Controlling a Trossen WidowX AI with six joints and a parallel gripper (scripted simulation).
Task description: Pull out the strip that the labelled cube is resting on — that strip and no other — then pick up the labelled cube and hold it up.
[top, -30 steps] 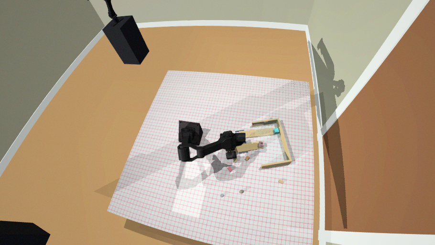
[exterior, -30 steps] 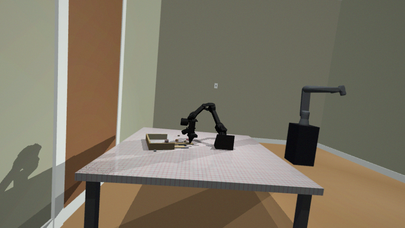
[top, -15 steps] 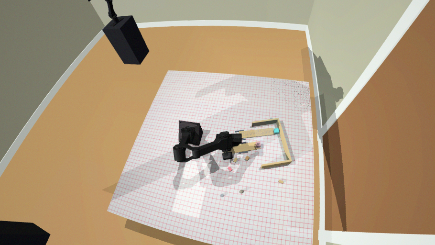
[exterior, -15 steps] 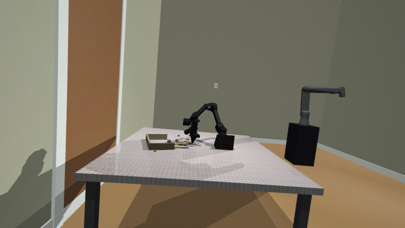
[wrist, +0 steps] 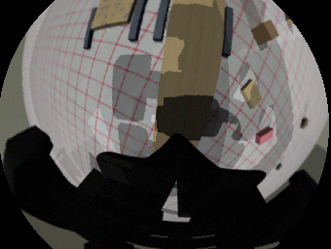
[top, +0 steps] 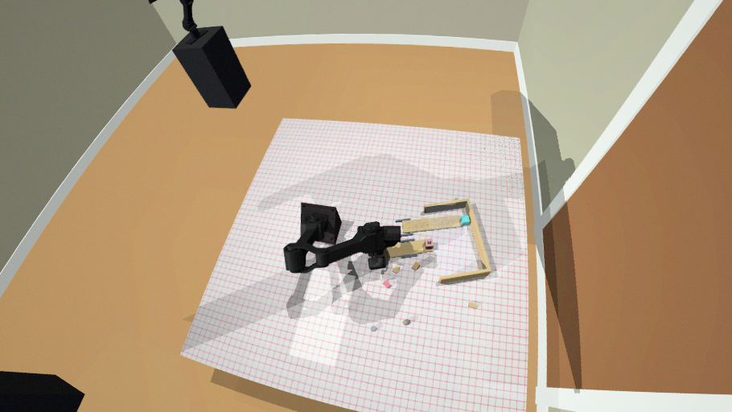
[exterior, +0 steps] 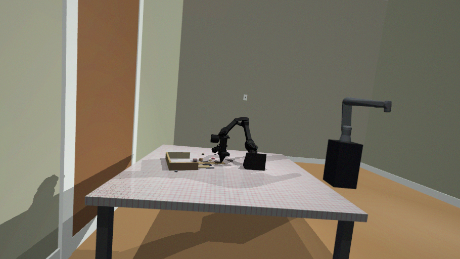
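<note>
The tan strip is 9 cm ahead of my gripper tip and 3 cm to the left of it. Also, from my gripper tip: pink labelled cube (20 cm ahead, 7 cm to the left, 1 cm above).
</note>
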